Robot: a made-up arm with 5 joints. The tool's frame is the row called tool. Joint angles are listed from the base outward.
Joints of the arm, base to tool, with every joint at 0 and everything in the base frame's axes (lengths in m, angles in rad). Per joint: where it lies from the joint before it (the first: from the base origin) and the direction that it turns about. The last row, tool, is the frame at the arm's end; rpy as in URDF.
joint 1: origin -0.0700 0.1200 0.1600 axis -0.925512 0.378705 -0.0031
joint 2: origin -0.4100 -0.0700 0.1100 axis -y
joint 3: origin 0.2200 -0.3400 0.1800 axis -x
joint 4: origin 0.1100 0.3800 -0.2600 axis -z
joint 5: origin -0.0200 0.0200 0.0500 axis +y
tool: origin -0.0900 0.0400 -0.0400 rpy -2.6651 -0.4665 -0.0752
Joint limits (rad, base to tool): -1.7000..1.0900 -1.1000..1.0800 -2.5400..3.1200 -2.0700..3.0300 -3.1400..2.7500
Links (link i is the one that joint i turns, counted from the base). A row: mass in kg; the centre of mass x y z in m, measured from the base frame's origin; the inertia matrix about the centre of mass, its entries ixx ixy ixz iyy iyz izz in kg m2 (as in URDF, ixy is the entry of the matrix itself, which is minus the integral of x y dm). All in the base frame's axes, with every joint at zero. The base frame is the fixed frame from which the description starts. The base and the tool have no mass.
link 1: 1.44; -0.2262 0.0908 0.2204; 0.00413 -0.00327 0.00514 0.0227 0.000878 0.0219
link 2: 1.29; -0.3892 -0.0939 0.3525; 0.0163 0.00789 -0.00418 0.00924 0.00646 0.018
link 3: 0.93; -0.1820 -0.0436 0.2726; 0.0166 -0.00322 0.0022 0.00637 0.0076 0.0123
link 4: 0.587; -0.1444 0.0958 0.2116; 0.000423 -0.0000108 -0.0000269 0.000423 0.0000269 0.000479
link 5: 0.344; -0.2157 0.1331 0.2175; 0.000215 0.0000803 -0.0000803 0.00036 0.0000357 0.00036
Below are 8 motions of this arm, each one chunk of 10 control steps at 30 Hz.
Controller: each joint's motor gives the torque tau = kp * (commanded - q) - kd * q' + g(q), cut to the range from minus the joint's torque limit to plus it. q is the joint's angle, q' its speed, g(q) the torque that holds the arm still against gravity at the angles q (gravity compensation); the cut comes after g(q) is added. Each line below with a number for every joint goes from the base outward.
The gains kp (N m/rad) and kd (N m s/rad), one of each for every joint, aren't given. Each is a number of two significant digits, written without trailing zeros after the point. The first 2 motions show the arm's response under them.
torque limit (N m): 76 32 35 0.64 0.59
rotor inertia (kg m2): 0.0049 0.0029 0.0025 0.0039 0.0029
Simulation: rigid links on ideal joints. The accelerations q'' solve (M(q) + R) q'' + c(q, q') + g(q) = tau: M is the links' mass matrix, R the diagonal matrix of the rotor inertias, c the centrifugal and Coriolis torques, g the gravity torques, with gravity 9.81 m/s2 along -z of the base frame. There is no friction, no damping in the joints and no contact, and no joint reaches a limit. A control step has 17 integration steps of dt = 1/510 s. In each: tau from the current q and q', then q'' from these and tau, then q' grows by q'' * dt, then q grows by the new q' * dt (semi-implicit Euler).
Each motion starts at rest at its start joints. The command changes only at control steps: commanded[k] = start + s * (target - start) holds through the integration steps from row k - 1 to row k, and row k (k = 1, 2, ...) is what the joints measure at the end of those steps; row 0 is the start. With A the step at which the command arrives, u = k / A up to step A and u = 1 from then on. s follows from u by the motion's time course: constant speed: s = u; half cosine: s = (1 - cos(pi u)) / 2; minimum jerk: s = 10 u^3 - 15 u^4 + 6 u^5; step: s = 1 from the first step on.
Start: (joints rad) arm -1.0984 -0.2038 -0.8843 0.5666 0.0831
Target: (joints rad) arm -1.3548 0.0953 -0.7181 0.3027 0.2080
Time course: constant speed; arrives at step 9
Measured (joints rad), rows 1 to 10:
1: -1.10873 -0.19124 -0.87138 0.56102 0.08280
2: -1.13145 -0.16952 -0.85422 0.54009 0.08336
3: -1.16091 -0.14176 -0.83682 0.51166 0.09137
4: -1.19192 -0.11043 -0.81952 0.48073 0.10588
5: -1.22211 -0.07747 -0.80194 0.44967 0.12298
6: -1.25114 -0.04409 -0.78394 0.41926 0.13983
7: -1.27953 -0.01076 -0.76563 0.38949 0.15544
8: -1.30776 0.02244 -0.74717 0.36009 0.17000
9: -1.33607 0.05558 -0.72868 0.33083 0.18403
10: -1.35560 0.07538 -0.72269 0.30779 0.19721
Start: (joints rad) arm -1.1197 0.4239 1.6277 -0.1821 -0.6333
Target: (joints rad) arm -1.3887 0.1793 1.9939 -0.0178 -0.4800
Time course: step
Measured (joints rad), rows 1 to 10:
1: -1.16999 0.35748 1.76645 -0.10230 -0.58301
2: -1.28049 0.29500 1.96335 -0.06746 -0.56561
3: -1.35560 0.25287 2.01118 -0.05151 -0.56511
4: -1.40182 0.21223 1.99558 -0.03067 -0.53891
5: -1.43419 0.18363 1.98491 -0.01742 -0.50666
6: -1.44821 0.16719 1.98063 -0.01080 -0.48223
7: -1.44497 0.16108 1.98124 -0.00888 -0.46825
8: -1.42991 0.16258 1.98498 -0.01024 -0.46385
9: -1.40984 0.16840 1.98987 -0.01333 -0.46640
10: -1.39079 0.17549 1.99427 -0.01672 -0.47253
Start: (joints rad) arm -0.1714 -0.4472 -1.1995 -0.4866 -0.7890
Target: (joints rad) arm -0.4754 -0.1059 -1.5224 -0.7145 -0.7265
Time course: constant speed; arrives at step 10
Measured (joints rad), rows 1 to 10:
1: -0.18054 -0.44162 -1.21453 -0.49618 -0.79793
2: -0.20403 -0.42274 -1.24281 -0.51061 -0.80670
3: -0.23518 -0.39298 -1.27676 -0.52903 -0.80687
4: -0.26799 -0.35758 -1.31158 -0.55004 -0.79997
5: -0.30001 -0.32060 -1.34549 -0.57236 -0.79013
6: -0.33089 -0.28410 -1.37840 -0.59516 -0.78024
7: -0.36106 -0.24862 -1.41072 -0.61805 -0.77149
8: -0.39097 -0.21400 -1.44283 -0.64087 -0.76399
9: -0.42090 -0.17985 -1.47494 -0.66364 -0.75734
10: -0.45095 -0.14587 -1.50711 -0.68637 -0.75115

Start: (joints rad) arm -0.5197 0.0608 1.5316 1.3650 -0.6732
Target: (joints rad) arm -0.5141 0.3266 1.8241 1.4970 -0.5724
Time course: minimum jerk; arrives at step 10
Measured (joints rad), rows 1 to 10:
1: -0.52020 0.06152 1.53298 1.36519 -0.67200
2: -0.52299 0.06627 1.54176 1.36678 -0.66513
3: -0.52841 0.07909 1.56368 1.37217 -0.65095
4: -0.53445 0.10257 1.60016 1.38339 -0.63177
5: -0.53811 0.13668 1.64803 1.40088 -0.61207
6: -0.53692 0.17854 1.70088 1.42316 -0.59659
7: -0.52990 0.22307 1.75087 1.44739 -0.58892
8: -0.51795 0.26425 1.79076 1.47025 -0.59041
9: -0.50383 0.29684 1.81602 1.48878 -0.59936
10: -0.49176 0.31828 1.82709 1.50117 -0.61055

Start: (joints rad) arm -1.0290 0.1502 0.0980 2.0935 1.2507
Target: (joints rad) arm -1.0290 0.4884 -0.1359 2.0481 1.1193
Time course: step
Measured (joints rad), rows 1 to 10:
1: -1.04236 0.20247 0.06728 2.07953 1.16832
2: -1.04826 0.30776 -0.03251 2.07382 1.08071
3: -1.03016 0.40900 -0.11688 2.05461 1.10198
4: -1.01505 0.46824 -0.14851 2.03885 1.14575
5: -1.01390 0.48970 -0.15051 2.03458 1.15892
6: -1.02057 0.49250 -0.14368 2.03873 1.15253
7: -1.02740 0.49013 -0.13798 2.04443 1.14197
8: -1.03087 0.48813 -0.13544 2.04800 1.13356
9: -1.03126 0.48750 -0.13503 2.04915 1.12805
10: -1.03026 0.48768 -0.13541 2.04894 1.12458

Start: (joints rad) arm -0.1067 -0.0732 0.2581 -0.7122 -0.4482
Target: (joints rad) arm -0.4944 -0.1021 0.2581 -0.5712 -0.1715
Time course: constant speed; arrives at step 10
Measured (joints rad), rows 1 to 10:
1: -0.12322 -0.07118 0.25714 -0.70784 -0.43631
2: -0.15581 -0.07186 0.25657 -0.69741 -0.41843
3: -0.19528 -0.07530 0.25715 -0.68424 -0.39924
4: -0.23599 -0.07969 0.25798 -0.67030 -0.37882
5: -0.27597 -0.08379 0.25844 -0.65617 -0.35652
6: -0.31509 -0.08726 0.25853 -0.64202 -0.33227
7: -0.35378 -0.09031 0.25844 -0.62789 -0.30651
8: -0.39238 -0.09317 0.25835 -0.61378 -0.27984
9: -0.43104 -0.09600 0.25830 -0.59969 -0.25269
10: -0.46977 -0.09887 0.25828 -0.58560 -0.22533

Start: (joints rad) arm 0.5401 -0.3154 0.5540 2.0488 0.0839
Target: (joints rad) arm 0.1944 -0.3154 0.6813 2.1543 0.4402
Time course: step
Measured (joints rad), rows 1 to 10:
1: 0.42173 -0.27957 0.62701 2.07984 0.18184
2: 0.27637 -0.29639 0.67362 2.15912 0.26360
3: 0.19057 -0.32351 0.68300 2.15400 0.30786
4: 0.16161 -0.33587 0.68099 2.13501 0.34673
5: 0.16633 -0.33442 0.67993 2.13254 0.37962
6: 0.18159 -0.32706 0.68071 2.14108 0.40245
7: 0.19366 -0.31984 0.68150 2.15039 0.41729
8: 0.19877 -0.31538 0.68166 2.15582 0.42719
9: 0.19876 -0.31377 0.68148 2.15728 0.43358
10: 0.19678 -0.31392 0.68129 2.15653 0.43718

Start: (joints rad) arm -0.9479 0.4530 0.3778 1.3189 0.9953
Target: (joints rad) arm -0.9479 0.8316 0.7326 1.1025 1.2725
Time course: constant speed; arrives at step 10
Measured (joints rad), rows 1 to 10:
1: -0.94713 0.46930 0.39936 1.30503 1.00377
2: -0.94728 0.49475 0.43192 1.28911 1.01689
3: -0.94816 0.52541 0.46722 1.27106 1.03369
4: -0.94882 0.55943 0.50279 1.25146 1.05446
5: -0.94889 0.59549 0.53820 1.23101 1.07846
6: -0.94861 0.63268 0.57354 1.21013 1.10452
7: -0.94825 0.67039 0.60890 1.18900 1.13169
8: -0.94799 0.70828 0.64431 1.16768 1.15931
9: -0.94787 0.74621 0.67978 1.14624 1.18707
10: -0.94784 0.78412 0.71528 1.12472 1.21481

